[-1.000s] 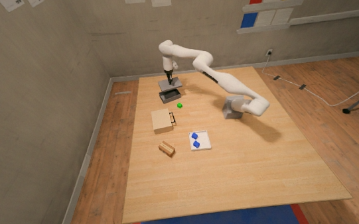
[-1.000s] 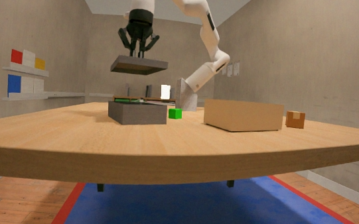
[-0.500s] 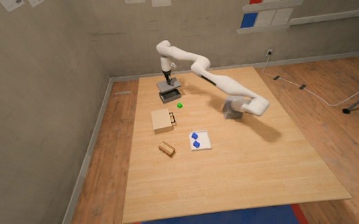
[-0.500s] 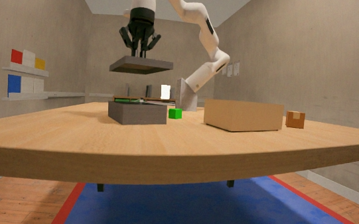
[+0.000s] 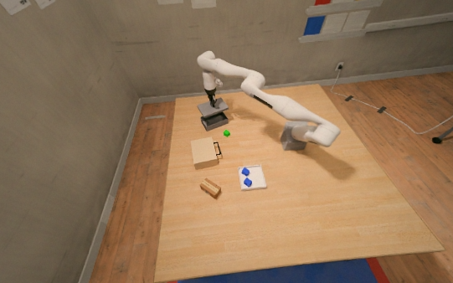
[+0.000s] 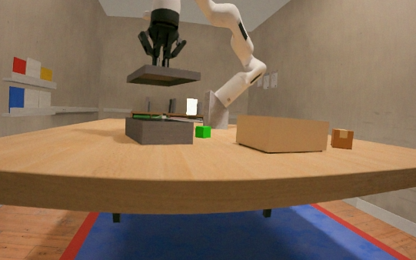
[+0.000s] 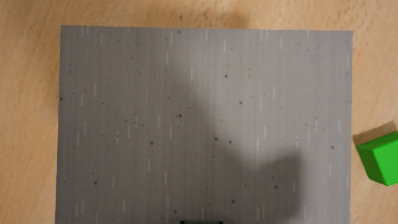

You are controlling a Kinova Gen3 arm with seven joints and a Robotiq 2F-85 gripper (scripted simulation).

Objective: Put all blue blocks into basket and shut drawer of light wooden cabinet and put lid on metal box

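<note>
Now: hand 160 mm above the metal box. From my hand the other things lie so: grey lid: 30 mm below; then green block: 70 mm behind, 140 mm to the left, 170 mm below; then drawer: 90 mm ahead, 290 mm to the left, 150 mm below.
</note>
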